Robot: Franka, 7 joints.
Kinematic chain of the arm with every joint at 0, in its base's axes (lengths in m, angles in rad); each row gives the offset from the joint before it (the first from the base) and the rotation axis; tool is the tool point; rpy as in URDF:
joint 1: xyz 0 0 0.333 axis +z
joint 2: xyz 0 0 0 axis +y
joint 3: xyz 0 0 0.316 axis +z
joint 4: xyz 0.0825 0 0 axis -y
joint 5: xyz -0.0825 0 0.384 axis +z
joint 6: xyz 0 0 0 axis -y
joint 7: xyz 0.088 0 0 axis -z
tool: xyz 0 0 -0.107 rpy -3.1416 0 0
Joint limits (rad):
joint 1: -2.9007..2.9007
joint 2: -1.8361..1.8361
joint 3: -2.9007..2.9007
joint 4: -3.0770..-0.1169
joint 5: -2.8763..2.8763
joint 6: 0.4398..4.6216
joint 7: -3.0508..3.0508
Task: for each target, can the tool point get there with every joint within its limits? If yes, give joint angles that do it. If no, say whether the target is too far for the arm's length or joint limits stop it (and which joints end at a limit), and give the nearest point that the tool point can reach.
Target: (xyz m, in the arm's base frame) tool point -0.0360 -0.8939 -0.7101
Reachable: no: too far | nearest point -0.0236 -0.5858 -0.2659 | short by 0.541 m
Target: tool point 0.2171 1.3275 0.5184
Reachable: no: too far | nearest point 0.1372 0.8387 0.4501 | short by 0.500 m
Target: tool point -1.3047 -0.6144 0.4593
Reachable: no: too far | nearest point -0.7732 -0.3641 0.4078 | short by 0.590 m
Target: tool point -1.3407 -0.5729 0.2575
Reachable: no: too far | nearest point -0.7878 -0.3367 0.2886 | short by 0.602 m
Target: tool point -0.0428 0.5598 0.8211
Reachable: yes | joints 1.8302 0.1517 -0.0844 -1.4486 0.4870 3.7320 0.4027
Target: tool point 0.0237 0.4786 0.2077
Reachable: yes | joints -0.6414 -0.6415 2.4281 -2.4079 -1.9171 1.4277 -1.1857
